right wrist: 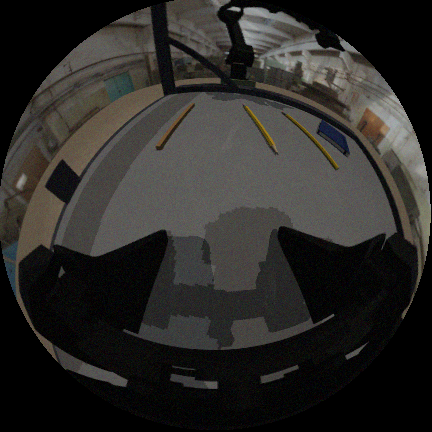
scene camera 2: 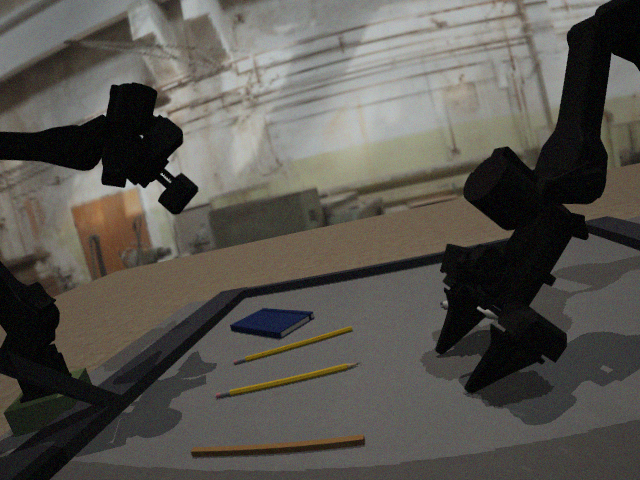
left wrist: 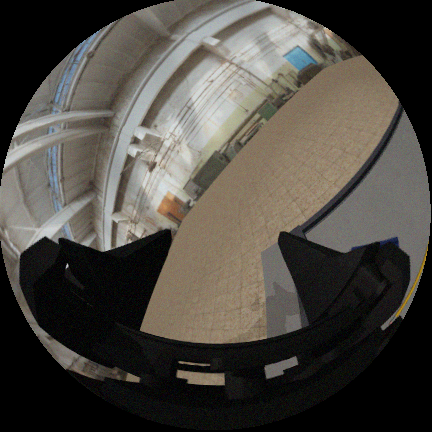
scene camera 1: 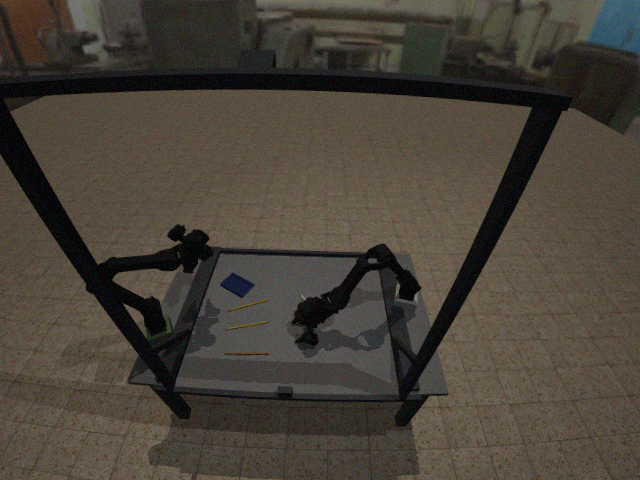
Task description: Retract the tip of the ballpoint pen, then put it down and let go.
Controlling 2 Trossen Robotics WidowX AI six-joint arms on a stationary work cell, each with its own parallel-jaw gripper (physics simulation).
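Places are measured from the left arm's base along level axes (x ahead, y left, z up), in metres.
Pixels of known places: left gripper, between the fingertips: (scene camera 2: 162, 174) (left wrist: 226, 236); right gripper, between the fingertips: (right wrist: 223, 234) (scene camera 2: 451, 370) (scene camera 1: 293, 332); left arm's base, origin of its link: (right wrist: 237, 78) (scene camera 1: 157, 327); right arm's base, origin of its link: (scene camera 1: 406, 294).
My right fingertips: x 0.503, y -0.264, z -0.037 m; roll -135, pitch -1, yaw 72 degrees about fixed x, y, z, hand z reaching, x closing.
Note:
Ahead of a thing's pixels: the offset from my right fingertips to its top centre. Level surfaces: height alone.
The pale, thin ballpoint pen @(dx +0.129, dy +0.093, dz +0.010 m) (scene camera 1: 302, 297) (scene camera 2: 485, 312) lies on the grey table @(dz -0.003 m) (scene camera 1: 320, 268) (scene camera 2: 382, 418), partly hidden behind my right gripper in both scene views; its tip cannot be made out. My right gripper (scene camera 1: 296, 331) (scene camera 2: 453, 370) (right wrist: 223, 234) is open and empty, fingers pointing down low over the table on the near side of the pen. The pen does not show clearly in the right wrist view. My left gripper (left wrist: 226, 236) is open and empty, raised high over the table's far left corner, away from the pen.
Two yellow pencils @(dx -0.120, dy +0.225, dz +0.004 m) (scene camera 1: 248, 304) @(dx -0.158, dy +0.124, dz +0.006 m) (scene camera 1: 248, 325) (scene camera 2: 294, 345) (scene camera 2: 289, 380) and an orange-brown stick @(dx -0.208, dy +0.003, dz +0.004 m) (scene camera 1: 247, 353) (scene camera 2: 279, 445) (right wrist: 175, 126) lie left of my right gripper in the scene views. A dark blue book @(dx -0.123, dy +0.361, dz +0.009 m) (scene camera 1: 237, 284) (scene camera 2: 272, 322) (right wrist: 333, 137) lies behind the pencils. Dark frame posts (scene camera 1: 480, 227) rise from the table's sides.

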